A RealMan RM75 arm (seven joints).
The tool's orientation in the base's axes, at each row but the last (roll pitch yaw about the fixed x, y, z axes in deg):
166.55, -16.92, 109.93
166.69, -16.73, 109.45
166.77, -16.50, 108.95
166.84, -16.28, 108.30
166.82, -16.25, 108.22
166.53, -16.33, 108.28
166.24, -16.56, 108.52
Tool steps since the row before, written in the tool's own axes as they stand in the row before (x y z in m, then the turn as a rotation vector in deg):
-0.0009, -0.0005, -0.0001, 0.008, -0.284, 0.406
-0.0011, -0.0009, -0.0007, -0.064, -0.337, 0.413
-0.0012, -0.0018, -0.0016, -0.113, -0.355, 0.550
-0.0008, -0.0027, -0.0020, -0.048, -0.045, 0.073
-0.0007, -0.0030, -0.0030, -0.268, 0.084, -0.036
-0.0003, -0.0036, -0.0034, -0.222, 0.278, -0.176
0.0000, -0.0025, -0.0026, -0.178, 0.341, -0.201
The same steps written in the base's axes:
-0.0002, -0.0010, -0.0003, -0.219, 0.071, -0.439
-0.0006, -0.0015, 0.0001, -0.245, -0.005, -0.478
-0.0015, -0.0021, 0.0008, -0.229, -0.008, -0.623
-0.0026, -0.0021, 0.0011, -0.019, -0.031, -0.092
-0.0030, -0.0024, 0.0020, 0.155, -0.236, -0.023
-0.0038, -0.0023, 0.0023, 0.305, -0.193, 0.164
-0.0027, -0.0015, 0.0019, 0.348, -0.146, 0.214

